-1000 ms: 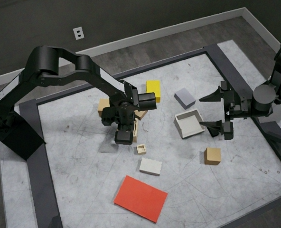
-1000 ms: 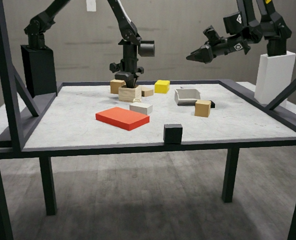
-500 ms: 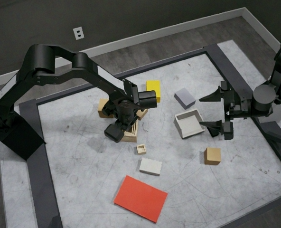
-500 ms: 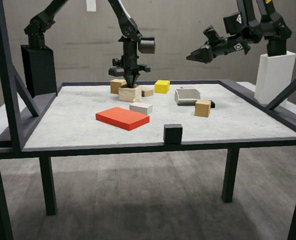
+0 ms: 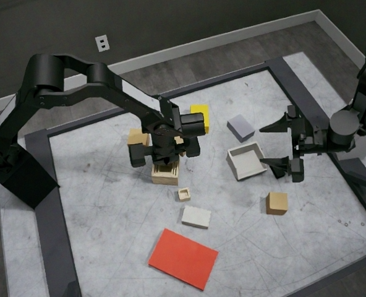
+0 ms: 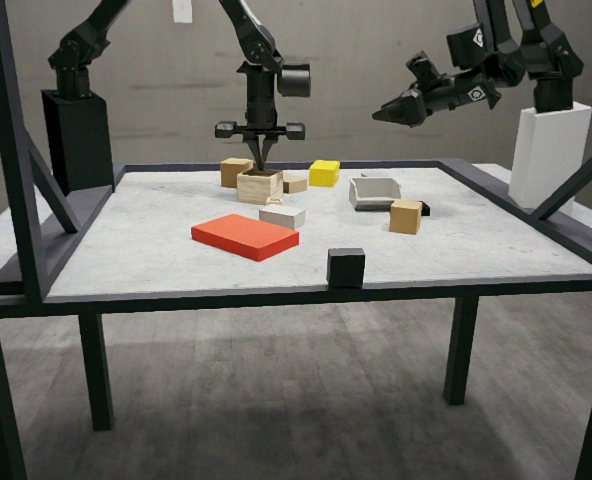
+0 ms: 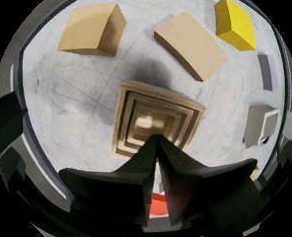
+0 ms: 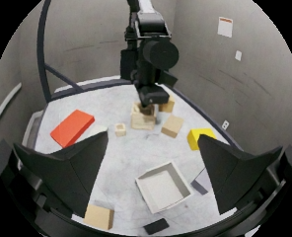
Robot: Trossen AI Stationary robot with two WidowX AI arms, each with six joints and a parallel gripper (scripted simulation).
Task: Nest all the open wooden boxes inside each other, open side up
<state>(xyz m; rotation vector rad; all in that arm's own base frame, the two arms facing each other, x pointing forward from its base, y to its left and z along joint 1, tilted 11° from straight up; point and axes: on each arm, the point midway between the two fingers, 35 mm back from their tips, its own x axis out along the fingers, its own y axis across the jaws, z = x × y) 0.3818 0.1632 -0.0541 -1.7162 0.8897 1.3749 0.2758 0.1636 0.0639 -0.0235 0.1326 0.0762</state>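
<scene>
The white block lies 150 mm behind my left hand, 60 mm to the right of it and 90 mm below it. The rest, counted from my left hand: red slab (260 mm behind, 10 mm to the right, 90 mm below); then tan block (100 mm ahead, 40 mm to the right, 90 mm below); then white tray (10 mm behind, 250 mm to the right, 70 mm below).
My right hand is 19 cm above the white tray, 5 cm short of it and 2 cm to the right of it. From my right hand the other things lie so: black block 21 cm below, 7 cm to the right, 2 cm ahead; then grey block 20 cm below, 18 cm ahead, 1 cm to the left; then white block 20 cm to the left, 20 cm below, 9 cm behind.
</scene>
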